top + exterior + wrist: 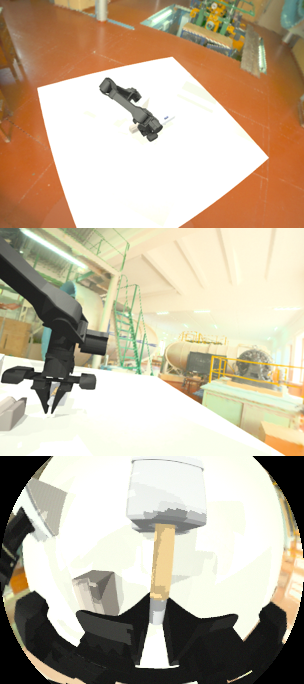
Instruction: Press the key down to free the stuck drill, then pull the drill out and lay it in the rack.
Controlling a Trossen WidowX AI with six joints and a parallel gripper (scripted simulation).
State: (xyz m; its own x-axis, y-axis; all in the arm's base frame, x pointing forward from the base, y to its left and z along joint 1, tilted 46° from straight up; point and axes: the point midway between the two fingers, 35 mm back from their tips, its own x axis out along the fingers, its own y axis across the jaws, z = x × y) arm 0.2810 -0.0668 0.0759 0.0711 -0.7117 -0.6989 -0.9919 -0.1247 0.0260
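The drill is 10 mm behind my gripper tip, 50 mm to the left of it and 30 mm above it. Round my gripper tip: small blue key (20 mm behind, 180 mm to the left, 40 mm above); then grey slotted rack (70 mm behind, 20 mm to the right, 10 mm above); then pale grey drill block (20 mm behind, 150 mm to the left, 30 mm above).
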